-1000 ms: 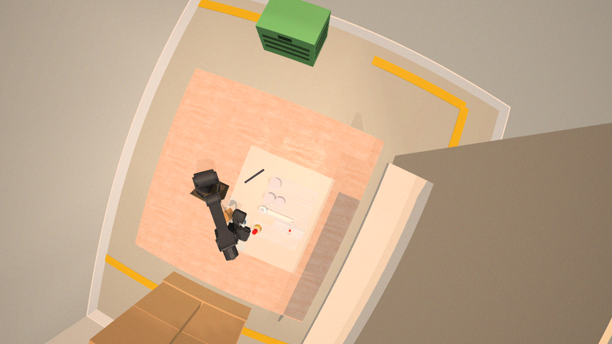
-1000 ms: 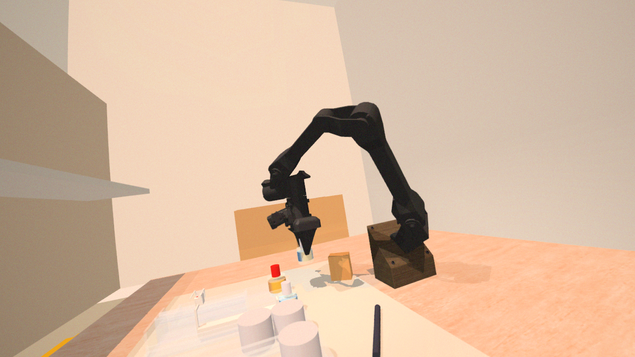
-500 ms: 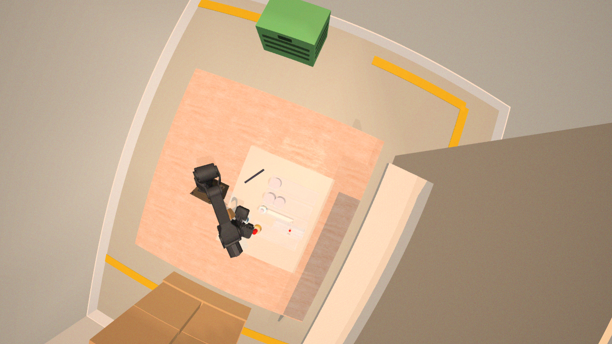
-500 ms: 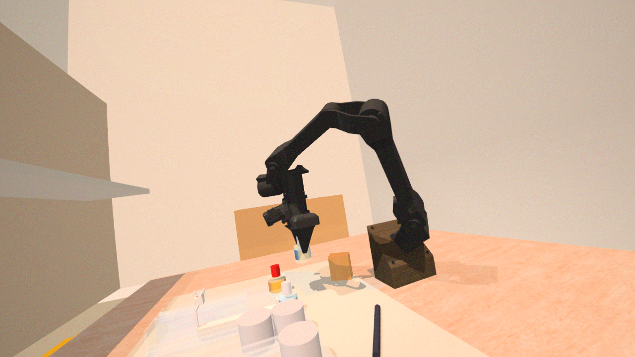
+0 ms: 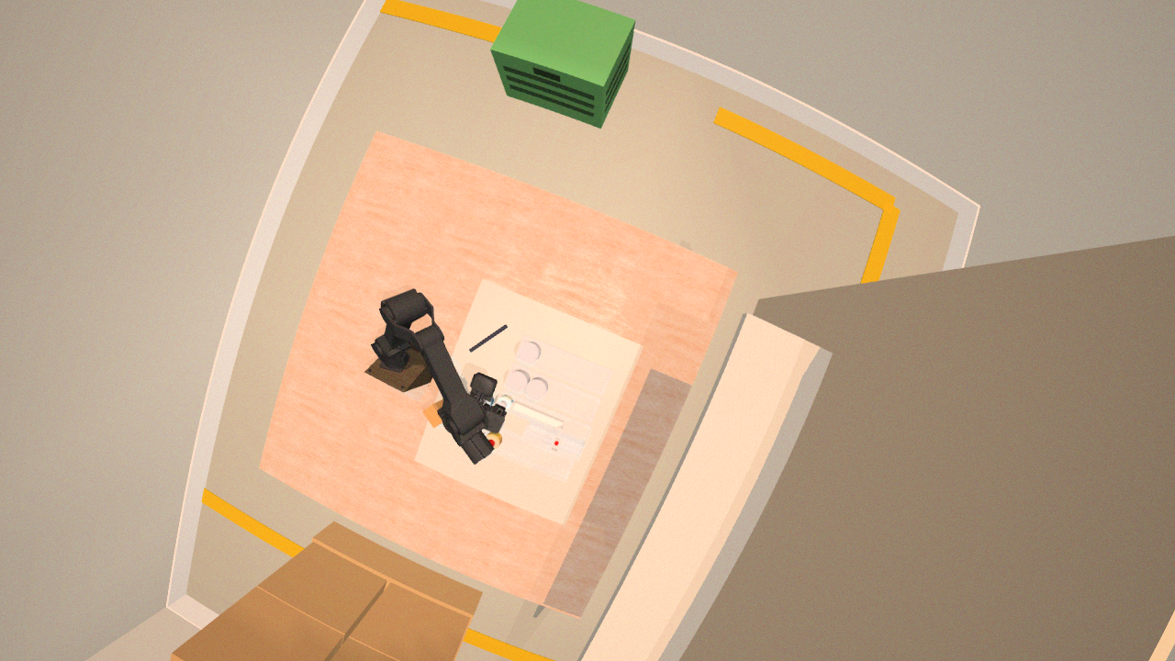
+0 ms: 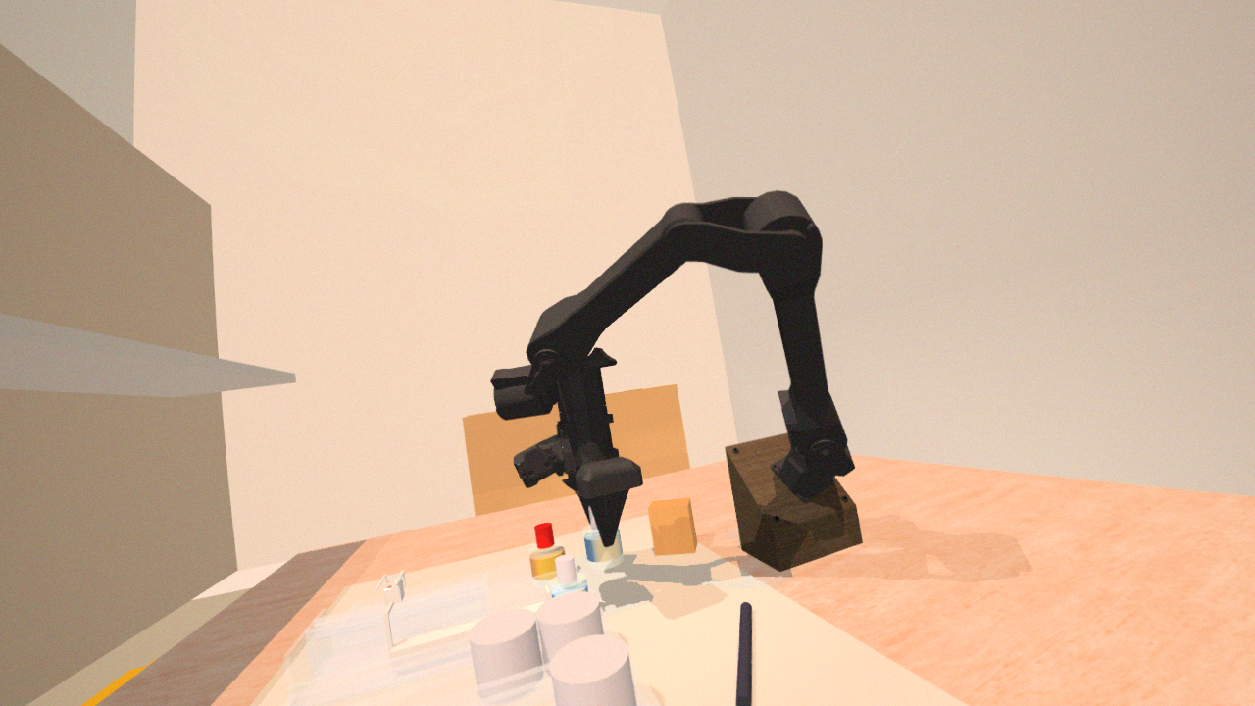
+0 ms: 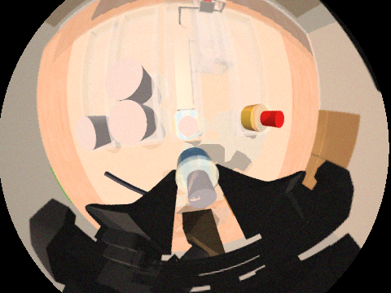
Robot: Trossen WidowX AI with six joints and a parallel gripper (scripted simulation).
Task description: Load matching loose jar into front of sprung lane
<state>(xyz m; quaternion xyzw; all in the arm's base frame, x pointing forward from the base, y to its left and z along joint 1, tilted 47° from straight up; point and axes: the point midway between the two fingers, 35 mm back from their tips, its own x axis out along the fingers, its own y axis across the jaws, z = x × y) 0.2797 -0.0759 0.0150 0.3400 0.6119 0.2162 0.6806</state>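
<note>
Right now my gripper tip is 200 mm short of the clear pusher lane, 50 mm to the left of it and 60 mm above it. Round my gripper tip: black rod (60 mm behind, 170 mm to the left, 70 mm below); then shelf (550 mm ahead, 70 mm to the right, 290 mm above); then pusher plate (150 mm ahead, 50 mm to the right, 30 mm below).
</note>
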